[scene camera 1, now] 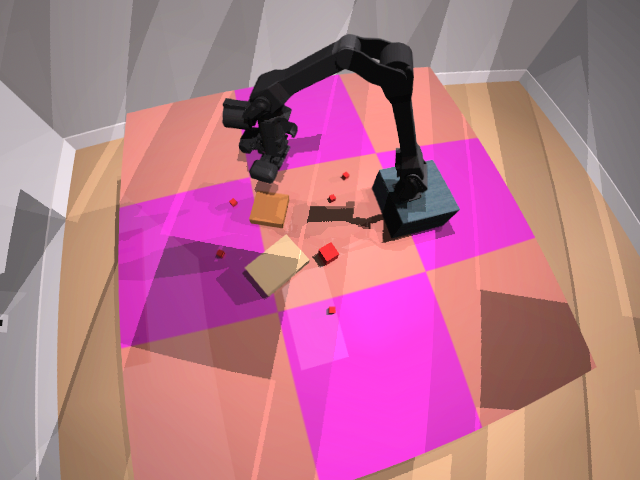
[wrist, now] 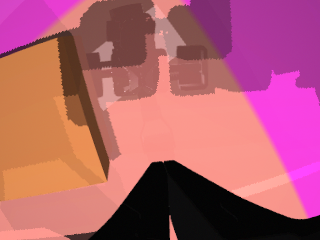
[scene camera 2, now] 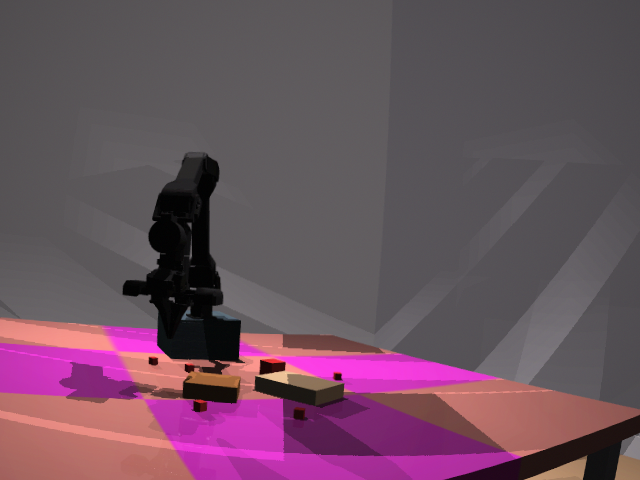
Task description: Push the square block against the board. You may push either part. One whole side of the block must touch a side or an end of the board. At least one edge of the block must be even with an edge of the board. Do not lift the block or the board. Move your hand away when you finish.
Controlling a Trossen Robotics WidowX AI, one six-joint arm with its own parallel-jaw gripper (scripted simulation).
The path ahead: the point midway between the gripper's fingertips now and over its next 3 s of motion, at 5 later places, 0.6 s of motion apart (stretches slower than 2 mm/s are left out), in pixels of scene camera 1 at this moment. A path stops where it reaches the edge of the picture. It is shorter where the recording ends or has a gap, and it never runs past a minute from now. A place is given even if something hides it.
My gripper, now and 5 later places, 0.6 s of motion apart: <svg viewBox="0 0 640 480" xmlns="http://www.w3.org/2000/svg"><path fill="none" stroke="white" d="M277 169L280 173L283 177L283 186L286 191L284 195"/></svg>
